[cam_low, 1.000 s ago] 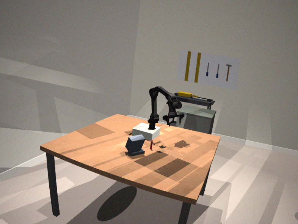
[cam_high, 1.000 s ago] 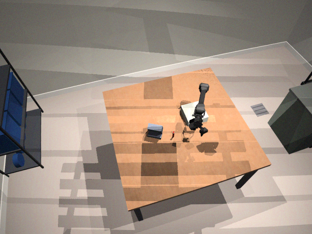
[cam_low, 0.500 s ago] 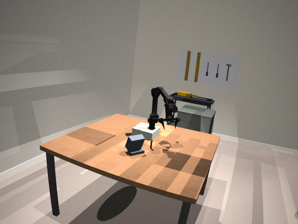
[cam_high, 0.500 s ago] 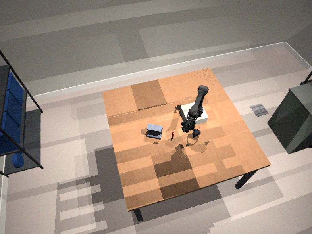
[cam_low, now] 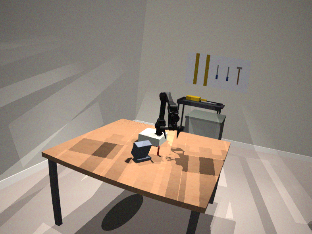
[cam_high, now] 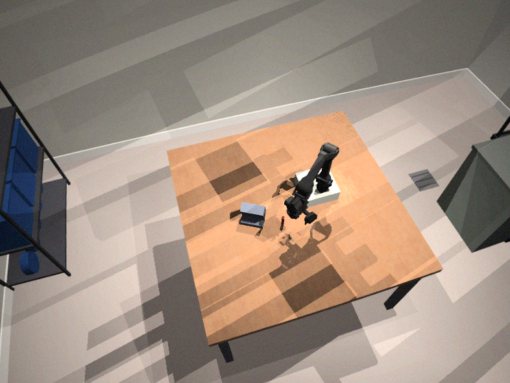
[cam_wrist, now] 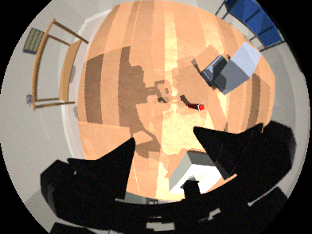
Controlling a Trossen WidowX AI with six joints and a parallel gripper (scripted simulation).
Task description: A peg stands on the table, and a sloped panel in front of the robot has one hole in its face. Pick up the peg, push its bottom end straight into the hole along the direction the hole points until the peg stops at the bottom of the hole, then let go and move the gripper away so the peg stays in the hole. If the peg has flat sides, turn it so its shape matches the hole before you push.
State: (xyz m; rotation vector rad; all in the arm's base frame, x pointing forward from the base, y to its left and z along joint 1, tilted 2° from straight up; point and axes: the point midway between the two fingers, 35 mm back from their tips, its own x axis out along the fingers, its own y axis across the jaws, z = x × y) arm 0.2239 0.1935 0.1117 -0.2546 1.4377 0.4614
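Right now the red peg is 6 cm ahead of my gripper tip, 8 cm to the right of it and 9 cm below it. Round my gripper tip: sloped panel: 21 cm ahead, 16 cm to the right, 6 cm below.
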